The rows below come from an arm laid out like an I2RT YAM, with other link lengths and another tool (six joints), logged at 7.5 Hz.
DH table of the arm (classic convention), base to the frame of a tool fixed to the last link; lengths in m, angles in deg. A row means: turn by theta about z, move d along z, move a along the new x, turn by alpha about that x. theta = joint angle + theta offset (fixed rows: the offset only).
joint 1: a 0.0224, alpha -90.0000, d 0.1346, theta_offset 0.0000
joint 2: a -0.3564, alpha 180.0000, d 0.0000, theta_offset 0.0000
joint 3: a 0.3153, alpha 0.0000, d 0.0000, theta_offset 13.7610
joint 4: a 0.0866, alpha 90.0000, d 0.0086, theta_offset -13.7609
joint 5: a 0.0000, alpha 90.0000, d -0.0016, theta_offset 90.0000
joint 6: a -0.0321, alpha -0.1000, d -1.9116, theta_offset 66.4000
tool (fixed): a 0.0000, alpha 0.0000, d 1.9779, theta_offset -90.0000
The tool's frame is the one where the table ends.
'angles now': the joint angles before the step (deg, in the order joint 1, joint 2, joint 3, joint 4, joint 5, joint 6). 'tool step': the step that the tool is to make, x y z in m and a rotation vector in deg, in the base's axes. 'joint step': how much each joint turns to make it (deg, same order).
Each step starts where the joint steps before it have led.
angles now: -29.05, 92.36, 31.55, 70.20, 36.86, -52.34
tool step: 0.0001, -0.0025, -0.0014, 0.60, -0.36, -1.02
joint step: -0.12, 0.34, 0.19, -0.24, 1.00, 0.69
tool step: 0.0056, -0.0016, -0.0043, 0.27, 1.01, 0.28
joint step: 0.15, 1.08, 0.68, -0.43, -0.16, -0.30
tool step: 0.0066, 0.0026, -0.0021, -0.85, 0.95, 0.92
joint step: 0.66, 1.05, 0.49, 1.02, -0.43, -1.45
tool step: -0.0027, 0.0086, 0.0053, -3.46, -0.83, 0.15
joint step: 0.89, 0.16, -1.17, 5.79, 0.23, -3.48
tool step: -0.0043, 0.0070, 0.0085, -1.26, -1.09, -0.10
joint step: 0.71, -1.41, -0.68, 1.43, 0.63, -1.02
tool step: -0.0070, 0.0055, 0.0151, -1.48, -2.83, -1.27
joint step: 0.57, -1.86, -0.37, 2.20, 1.74, -0.77
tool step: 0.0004, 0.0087, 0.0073, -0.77, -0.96, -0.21
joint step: 1.43, -0.83, -0.04, 1.10, 1.44, -1.08
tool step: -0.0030, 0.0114, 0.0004, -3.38, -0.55, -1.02
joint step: 1.60, 1.21, -1.40, 7.80, 1.27, -4.94
